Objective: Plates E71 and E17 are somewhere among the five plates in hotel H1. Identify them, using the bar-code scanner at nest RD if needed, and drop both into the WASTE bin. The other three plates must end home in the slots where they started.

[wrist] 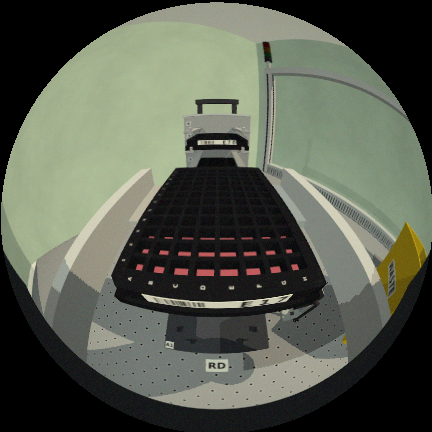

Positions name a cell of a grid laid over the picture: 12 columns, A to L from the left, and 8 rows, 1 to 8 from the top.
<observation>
A plate E70 (F3): 0.21 m from the lens. A plate E17 (G5): 0.06 m from the lens. The marked spots on the plate E17 and the plate E70 are 0.16 m apart.
</observation>
